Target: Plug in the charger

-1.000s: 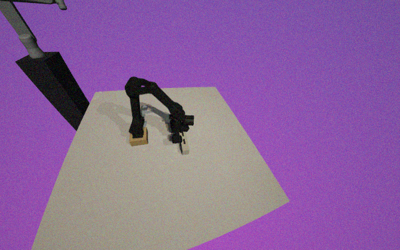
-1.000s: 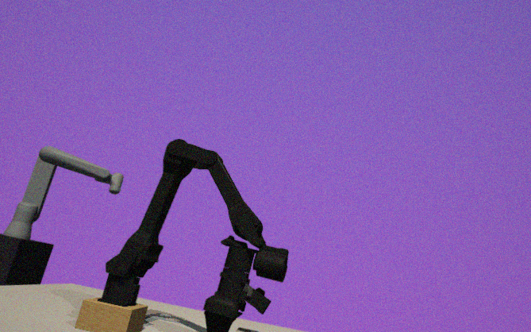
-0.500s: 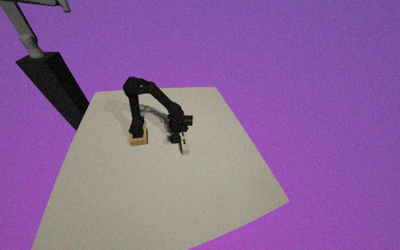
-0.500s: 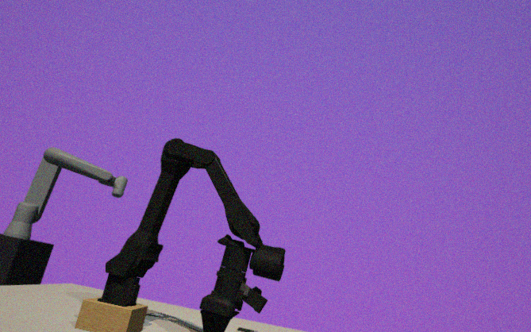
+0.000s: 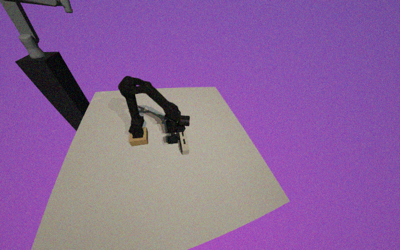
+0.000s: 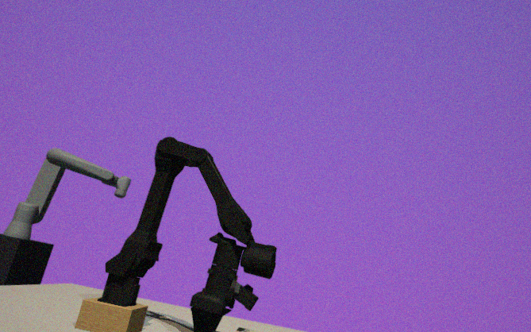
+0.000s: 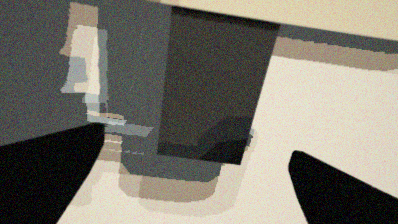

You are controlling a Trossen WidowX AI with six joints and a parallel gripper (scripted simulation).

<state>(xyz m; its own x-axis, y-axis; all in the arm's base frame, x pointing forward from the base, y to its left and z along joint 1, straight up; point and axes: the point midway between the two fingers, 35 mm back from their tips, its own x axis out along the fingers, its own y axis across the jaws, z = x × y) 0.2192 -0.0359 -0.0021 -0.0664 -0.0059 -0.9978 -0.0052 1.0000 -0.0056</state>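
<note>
The black two-prong charger lies 50 mm ahead of my gripper tip and 10 mm above it.
</note>
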